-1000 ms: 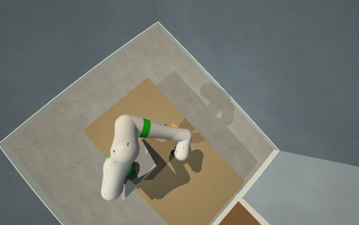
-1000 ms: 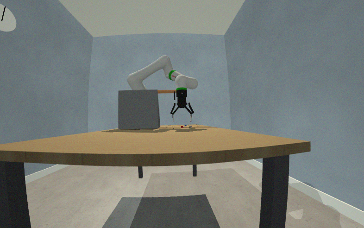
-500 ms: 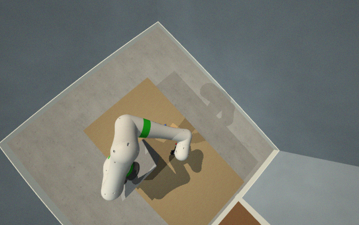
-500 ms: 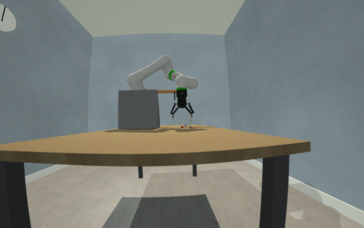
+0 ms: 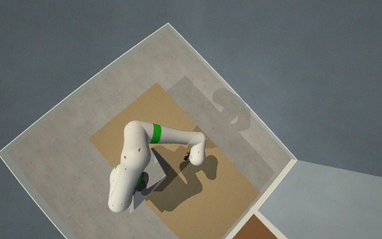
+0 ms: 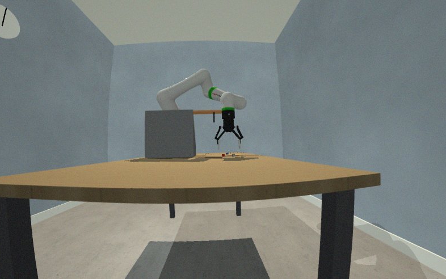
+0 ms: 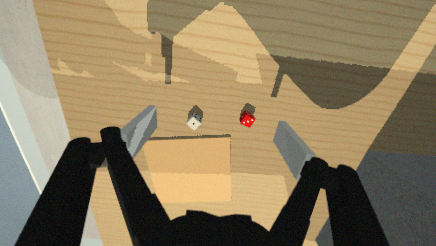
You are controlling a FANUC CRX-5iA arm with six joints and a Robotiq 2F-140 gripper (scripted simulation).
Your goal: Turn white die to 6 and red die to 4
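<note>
Now: hand 5 cm above the white die, 3 cm short of it and 2 cm to the right of it. Also, from my hand: blue die 24 cm to the left, 5 cm below, 1 cm behind; then red die 5 cm below, 4 cm behind; then tan mat 13 cm to the left, 6 cm below, 3 cm ahead.
</note>
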